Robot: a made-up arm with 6 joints.
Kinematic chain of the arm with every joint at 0, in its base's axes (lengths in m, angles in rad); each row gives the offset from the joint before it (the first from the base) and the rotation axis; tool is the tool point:
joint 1: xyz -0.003 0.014 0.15 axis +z
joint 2: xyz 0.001 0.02 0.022 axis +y
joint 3: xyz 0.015 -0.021 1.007 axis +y
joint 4: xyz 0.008 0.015 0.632 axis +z
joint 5: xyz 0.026 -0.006 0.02 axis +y
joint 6: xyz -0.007 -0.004 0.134 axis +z
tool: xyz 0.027 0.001 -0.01
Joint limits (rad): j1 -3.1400..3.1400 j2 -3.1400..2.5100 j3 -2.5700..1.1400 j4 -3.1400..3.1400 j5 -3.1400..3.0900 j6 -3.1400..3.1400
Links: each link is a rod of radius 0.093 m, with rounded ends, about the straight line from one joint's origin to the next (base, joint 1, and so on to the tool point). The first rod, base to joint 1, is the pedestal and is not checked.
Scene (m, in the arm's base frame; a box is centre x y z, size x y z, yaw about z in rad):
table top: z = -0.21
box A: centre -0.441 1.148 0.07 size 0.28 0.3 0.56 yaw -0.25
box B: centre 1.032 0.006 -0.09 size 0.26 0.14 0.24 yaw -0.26
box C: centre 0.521 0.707 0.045 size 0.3 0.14 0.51 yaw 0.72
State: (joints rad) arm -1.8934 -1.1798 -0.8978 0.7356 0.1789 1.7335
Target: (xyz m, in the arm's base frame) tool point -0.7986 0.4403 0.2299
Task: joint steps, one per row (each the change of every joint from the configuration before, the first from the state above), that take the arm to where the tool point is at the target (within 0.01 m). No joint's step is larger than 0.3 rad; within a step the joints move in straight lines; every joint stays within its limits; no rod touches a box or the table.
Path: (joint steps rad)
1: 0.2400 0.2010 -0.2028 0.0066 -0.0584 0.0124
2: 0.2399 0.2010 -0.2028 0.0065 -0.0583 0.0123
3: 0.2400 0.2011 -0.2028 0.0066 -0.0584 0.0124
4: 0.2359 -0.0396 -0.1924 0.0055 -0.0418 0.0082
5: 0.2359 -0.0395 -0.1923 0.0055 -0.0417 0.0082
6: 0.2359 -0.0396 -0.1923 0.0055 -0.0418 0.0082

